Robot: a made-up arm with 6 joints. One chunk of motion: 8 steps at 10 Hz.
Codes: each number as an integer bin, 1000 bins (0 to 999) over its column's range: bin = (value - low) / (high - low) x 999, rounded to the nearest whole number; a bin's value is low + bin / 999 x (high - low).
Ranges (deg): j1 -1.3..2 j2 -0.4..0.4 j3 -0.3..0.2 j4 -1.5..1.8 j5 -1.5..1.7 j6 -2..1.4
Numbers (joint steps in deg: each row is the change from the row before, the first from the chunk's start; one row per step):
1: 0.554 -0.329 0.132 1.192 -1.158 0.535
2: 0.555 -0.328 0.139 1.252 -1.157 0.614
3: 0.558 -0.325 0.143 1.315 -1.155 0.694
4: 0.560 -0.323 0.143 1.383 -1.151 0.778
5: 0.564 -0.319 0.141 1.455 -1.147 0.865
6: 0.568 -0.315 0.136 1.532 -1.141 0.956
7: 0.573 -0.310 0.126 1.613 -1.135 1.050
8: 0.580 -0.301 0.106 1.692 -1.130 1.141
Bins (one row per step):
1: 561 89 863 815 107 745
2: 562 90 877 833 107 768
3: 562 94 885 852 108 792
4: 563 96 885 873 109 816
5: 564 101 881 895 110 842
6: 565 106 871 918 112 869
7: 567 112 851 942 114 896
8: 569 124 811 966 116 923

